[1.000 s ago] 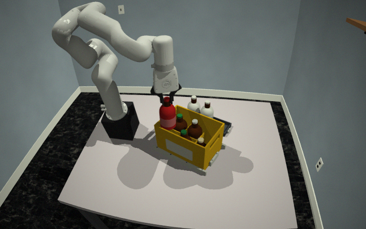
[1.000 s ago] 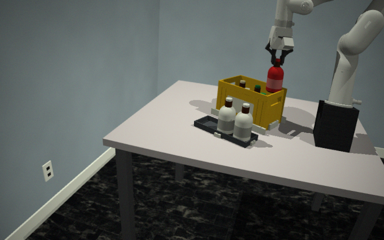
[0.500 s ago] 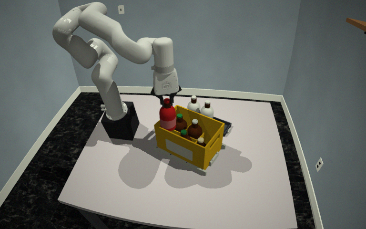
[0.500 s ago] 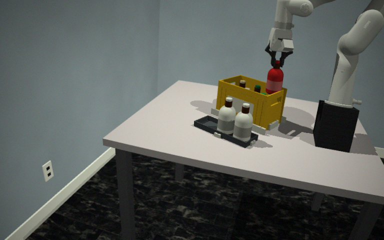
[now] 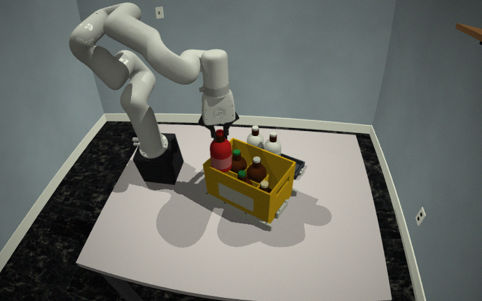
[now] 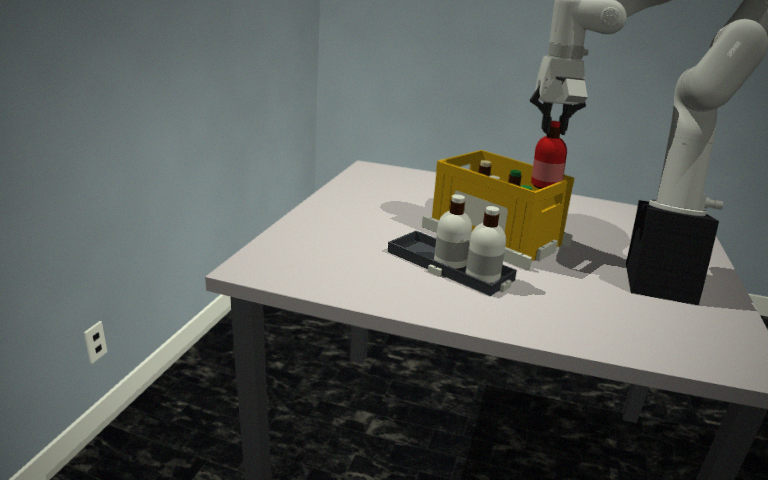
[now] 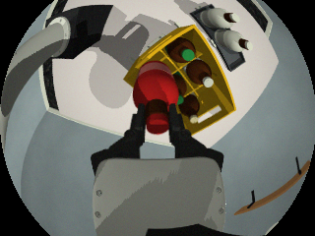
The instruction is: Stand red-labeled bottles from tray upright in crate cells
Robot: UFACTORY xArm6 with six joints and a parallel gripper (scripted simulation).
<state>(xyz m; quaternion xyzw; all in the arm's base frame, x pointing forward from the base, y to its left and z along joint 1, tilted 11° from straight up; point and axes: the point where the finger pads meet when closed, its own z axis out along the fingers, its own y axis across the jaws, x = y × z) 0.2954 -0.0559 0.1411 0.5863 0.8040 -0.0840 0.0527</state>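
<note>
Now: hand 70 mm above the red-labeled bottle. The rest, counted from my hand: crate (100 mm ahead, 10 mm to the right, 210 mm below).
</note>
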